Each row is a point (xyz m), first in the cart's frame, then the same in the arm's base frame.
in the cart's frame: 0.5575 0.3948 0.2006
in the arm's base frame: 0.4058 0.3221 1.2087
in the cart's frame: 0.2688 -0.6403 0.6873
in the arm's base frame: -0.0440 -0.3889 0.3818
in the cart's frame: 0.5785 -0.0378 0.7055
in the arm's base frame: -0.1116 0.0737 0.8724
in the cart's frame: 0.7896 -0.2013 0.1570
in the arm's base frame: 0.2533 -0.3003 1.1874
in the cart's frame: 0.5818 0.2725 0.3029
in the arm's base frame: 0.2869 0.2345 1.1439
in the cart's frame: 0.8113 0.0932 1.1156
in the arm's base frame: -0.5586 0.2473 0.9702
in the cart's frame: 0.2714 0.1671 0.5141
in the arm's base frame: 0.2249 0.2923 0.7633
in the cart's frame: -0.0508 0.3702 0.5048
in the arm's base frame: 0.4074 0.5681 0.5741
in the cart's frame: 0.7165 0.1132 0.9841
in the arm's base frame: -0.3972 0.2538 0.9461
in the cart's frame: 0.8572 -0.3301 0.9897
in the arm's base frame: -0.5298 -0.1884 0.8894
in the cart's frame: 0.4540 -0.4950 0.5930
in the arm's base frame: -0.0230 -0.3391 0.6295
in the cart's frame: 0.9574 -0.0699 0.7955
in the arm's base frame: -0.3658 -0.0391 1.1469
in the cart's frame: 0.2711 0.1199 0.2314
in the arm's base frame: 0.4674 0.1651 0.8480
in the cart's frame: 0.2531 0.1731 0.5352
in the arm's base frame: 0.2154 0.3094 0.7425
